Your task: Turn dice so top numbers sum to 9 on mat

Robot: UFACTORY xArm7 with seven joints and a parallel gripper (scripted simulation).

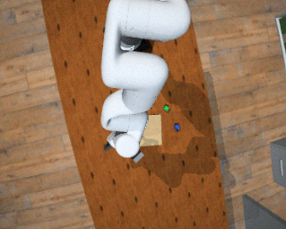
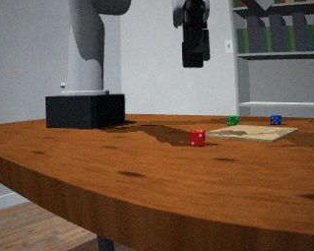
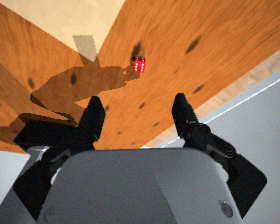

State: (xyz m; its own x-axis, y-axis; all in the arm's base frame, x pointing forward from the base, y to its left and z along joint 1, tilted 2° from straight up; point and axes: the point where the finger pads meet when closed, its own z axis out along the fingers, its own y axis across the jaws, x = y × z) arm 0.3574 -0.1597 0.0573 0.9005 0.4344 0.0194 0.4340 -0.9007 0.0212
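My gripper is now 110 mm above the red die. The rest, counted from my hand: blue die: 260 mm to the left, 110 mm below, 90 mm ahead; tan mat: 120 mm to the left, 120 mm below, 60 mm ahead; green die: 240 mm to the left, 110 mm below, 10 mm behind.
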